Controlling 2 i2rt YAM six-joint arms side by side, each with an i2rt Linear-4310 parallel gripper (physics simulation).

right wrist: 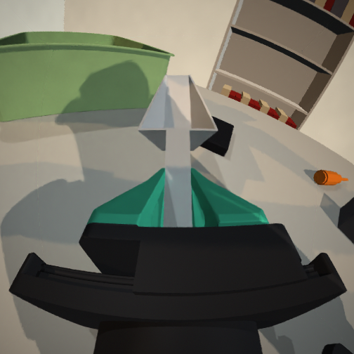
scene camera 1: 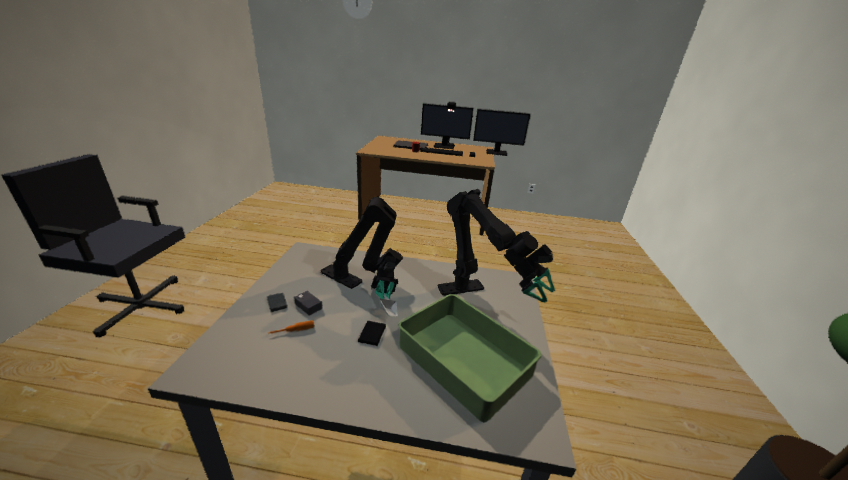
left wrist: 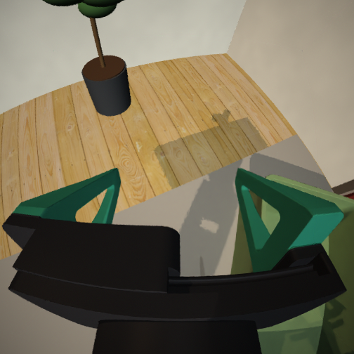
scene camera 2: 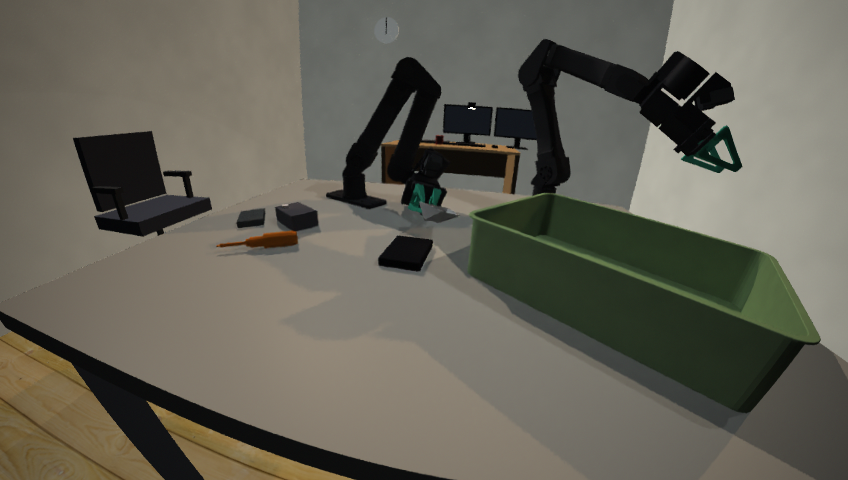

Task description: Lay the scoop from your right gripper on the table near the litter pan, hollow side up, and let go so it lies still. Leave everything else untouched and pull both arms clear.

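Where they show: left gripper, fingertip midpoint: [scene camera 1: 549, 296] [scene camera 2: 729, 170]; right gripper, fingertip midpoint: [scene camera 1: 385, 300]; left arm's base, origin of the base link: [scene camera 1: 460, 287]; right arm's base, origin of the base link: [scene camera 1: 341, 276] [scene camera 2: 354, 200].
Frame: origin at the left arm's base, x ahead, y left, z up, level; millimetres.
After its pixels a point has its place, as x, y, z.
My right gripper [scene camera 1: 385, 295] {53, -348, 32} [scene camera 2: 426, 205] {53, -348, 32} [right wrist: 177, 174] is shut on the handle of the grey scoop [scene camera 1: 389, 307] {96, -343, 29} [scene camera 2: 439, 212] {188, -369, 75} [right wrist: 178, 102]. It is low over the table [scene camera 1: 267, 368] {266, -769, 0} [scene camera 2: 196, 333] {354, -718, 0}; whether the scoop touches the table I cannot tell. The scoop's hollow side shows in the right wrist view, blade pointing away from the gripper. The green litter pan [scene camera 1: 440, 371] {453, -261, 54} [scene camera 2: 595, 315] {455, -260, 32} [right wrist: 40, 82] stands to the scoop's right in both scene views. My left gripper [scene camera 1: 548, 294] {358, 158, 199} [scene camera 2: 730, 170] {358, 158, 199} [left wrist: 177, 174] is open and empty, raised behind the pan near the table's right edge.
A black flat box [scene camera 1: 371, 333] {205, -431, 15} [scene camera 2: 405, 252] {212, -433, 15} [right wrist: 220, 137] lies in front of the scoop. Farther left are an orange screwdriver [scene camera 1: 301, 326] {121, -666, 22} [scene camera 2: 271, 240] {125, -669, 18} [right wrist: 327, 177], a dark box [scene camera 1: 308, 302] {9, -640, 36} [scene camera 2: 296, 216] {40, -632, 34} and a small dark flat block [scene camera 1: 276, 302] {-44, -758, 15} [scene camera 2: 251, 218] {-27, -749, 15}.
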